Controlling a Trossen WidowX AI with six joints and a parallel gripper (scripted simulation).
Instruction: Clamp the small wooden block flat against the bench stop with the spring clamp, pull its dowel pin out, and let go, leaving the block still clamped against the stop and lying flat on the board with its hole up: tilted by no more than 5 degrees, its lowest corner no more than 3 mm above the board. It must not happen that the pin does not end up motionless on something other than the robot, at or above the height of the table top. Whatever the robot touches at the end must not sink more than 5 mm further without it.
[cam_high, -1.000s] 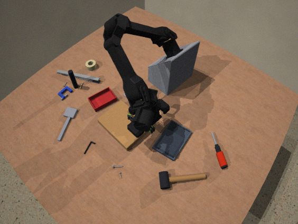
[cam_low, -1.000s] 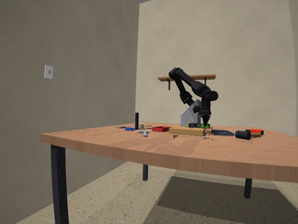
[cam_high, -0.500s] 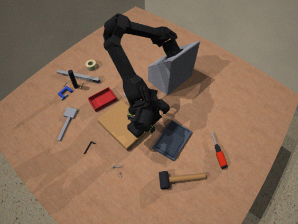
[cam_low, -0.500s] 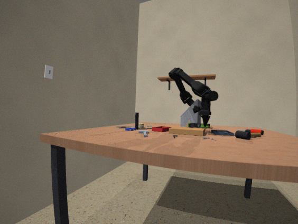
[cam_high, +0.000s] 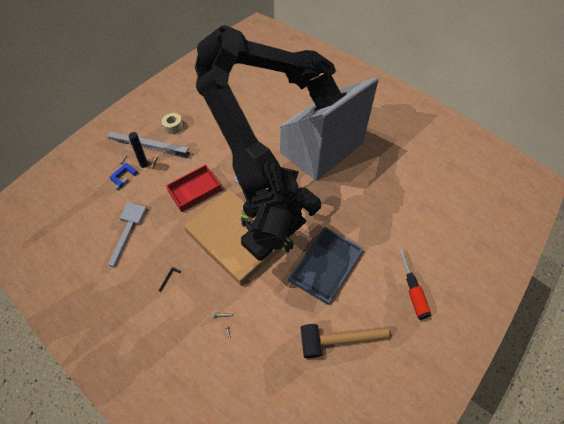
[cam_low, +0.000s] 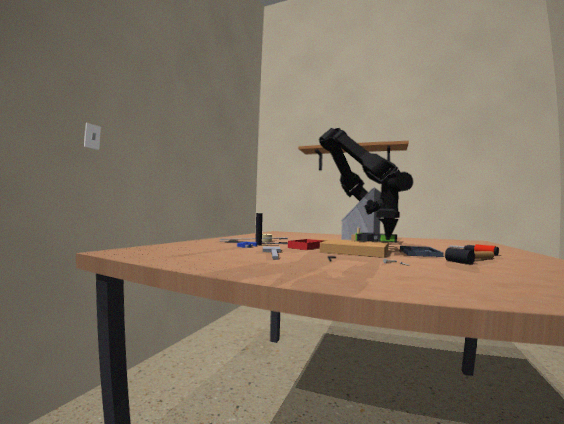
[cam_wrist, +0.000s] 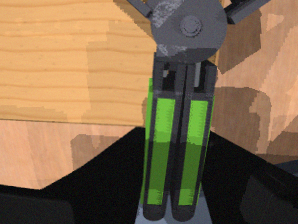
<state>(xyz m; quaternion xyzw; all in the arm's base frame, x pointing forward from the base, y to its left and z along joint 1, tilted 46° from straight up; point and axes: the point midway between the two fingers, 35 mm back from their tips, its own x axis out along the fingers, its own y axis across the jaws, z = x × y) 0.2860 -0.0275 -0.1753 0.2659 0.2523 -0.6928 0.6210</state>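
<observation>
The dowel pin lies 10 cm to the right of my hand and 2 cm below it. The rest, counted from my hand: small wooden block 10 cm to the right, 4 cm below; wooden board 10 cm to the right, 6 cm below, 5 cm ahead; bench stop 10 cm to the right, 4 cm below, 2 cm behind.
</observation>
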